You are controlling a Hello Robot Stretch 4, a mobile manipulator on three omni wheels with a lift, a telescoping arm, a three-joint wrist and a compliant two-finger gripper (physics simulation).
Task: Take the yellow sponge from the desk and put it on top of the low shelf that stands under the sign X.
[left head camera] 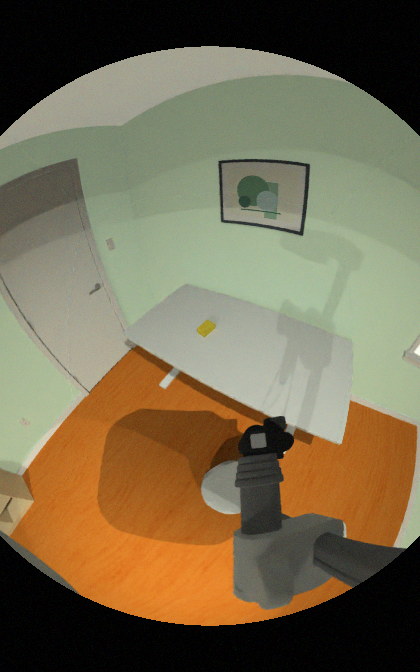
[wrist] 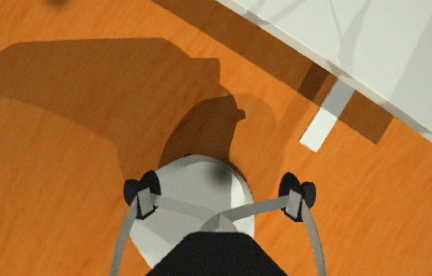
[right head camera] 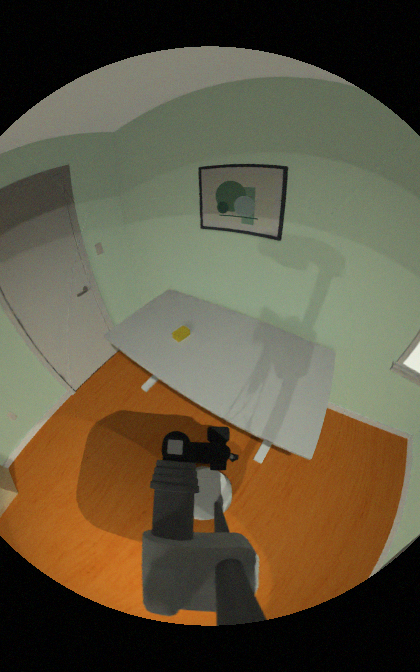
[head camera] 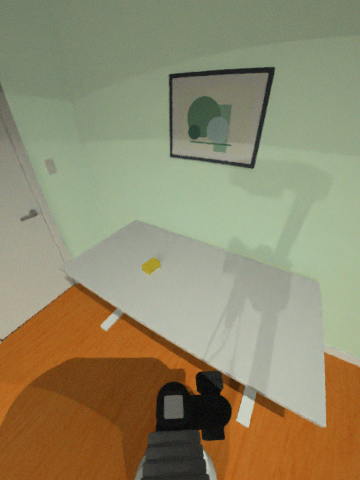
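Seen in the pictures: gripper, fingertip midpoint: [wrist: 219,187]; robot's base, origin of the base link: [left head camera: 229,486].
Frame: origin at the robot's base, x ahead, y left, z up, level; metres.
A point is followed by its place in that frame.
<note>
The yellow sponge [head camera: 151,266] @[x 0.922, y 0.130, z 0.738 m] [left head camera: 206,328] @[x 0.922, y 0.129, z 0.738 m] [right head camera: 181,333] lies on the left part of the grey-white desk [head camera: 200,280] @[x 0.837, y -0.172, z 0.693 m] [left head camera: 250,335] @[x 0.888, y -0.149, z 0.693 m] [right head camera: 225,345] [wrist: 400,45] @[x 0.361, y -0.308, z 0.693 m]. It does not show in the wrist view. My gripper [wrist: 219,187] @[x 0.197, y -0.088, z 0.742 m] is open and empty, its two fingertips wide apart. It points down over the robot's round pale base and the floor, in front of the desk's front edge and away from the sponge. In the head views the fingers are hidden by the dark wrist. The low shelf under the sign X cannot be made out, and the sign does not show.
A framed picture [head camera: 220,117] @[x 1.225, y -0.270, z 1.530 m] [left head camera: 264,196] @[x 1.236, y -0.250, z 1.492 m] [right head camera: 242,200] hangs above the desk. A door [head camera: 25,260] @[x 1.209, y 1.241, z 0.544 m] [left head camera: 55,280] @[x 1.118, y 1.298, z 1.158 m] [right head camera: 45,280] stands left of it. A light wooden piece of furniture [left head camera: 17,492] @[x -0.666, y 2.058, z 0.176 m] [right head camera: 6,490] shows at the lower left. A desk foot [wrist: 320,125] reaches out under the front edge.
</note>
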